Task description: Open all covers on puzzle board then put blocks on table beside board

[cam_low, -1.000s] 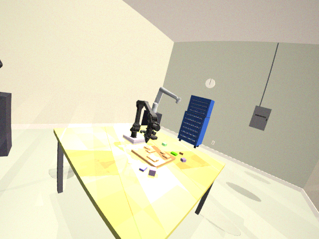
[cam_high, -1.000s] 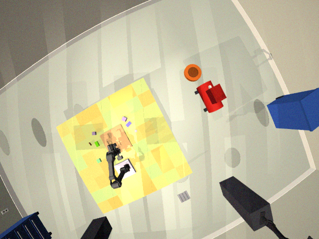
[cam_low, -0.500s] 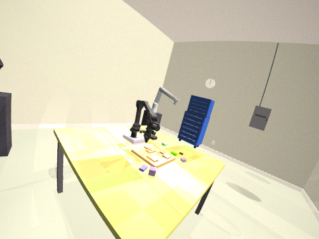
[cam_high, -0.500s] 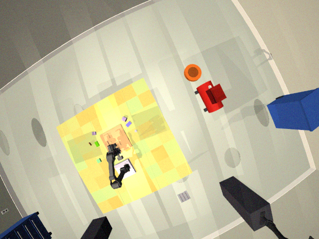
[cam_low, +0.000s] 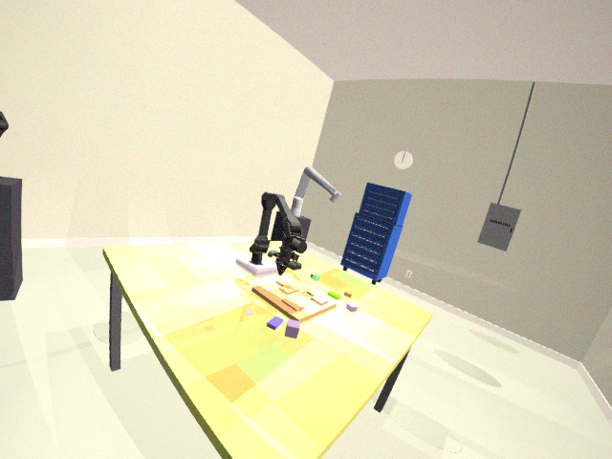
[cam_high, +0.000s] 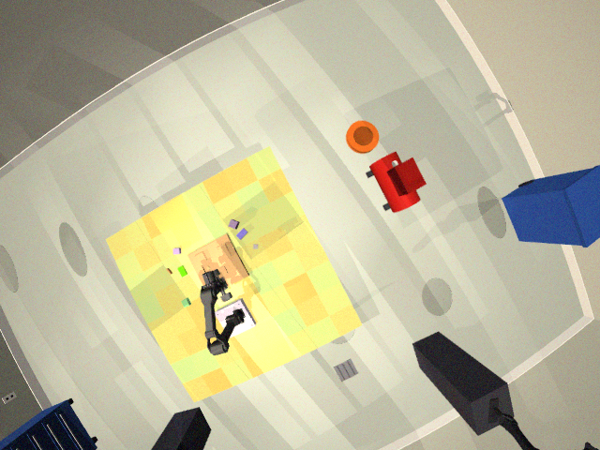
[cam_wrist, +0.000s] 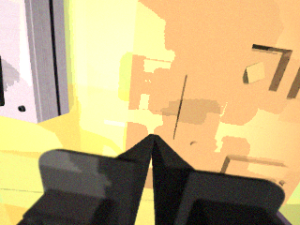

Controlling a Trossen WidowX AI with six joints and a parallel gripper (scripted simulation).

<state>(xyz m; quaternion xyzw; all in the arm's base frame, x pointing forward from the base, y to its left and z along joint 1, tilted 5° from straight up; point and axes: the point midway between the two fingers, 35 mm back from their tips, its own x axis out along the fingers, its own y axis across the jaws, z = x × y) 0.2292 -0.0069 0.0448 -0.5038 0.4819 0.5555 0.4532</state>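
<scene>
The tan puzzle board lies 10 cm ahead of my gripper tip, 2 cm to the left of it and 6 cm below it. Round my gripper tip: lilac block (28 cm ahead, 26 cm to the left, 6 cm below); brown block (18 cm ahead, 36 cm to the left, 7 cm below).
</scene>
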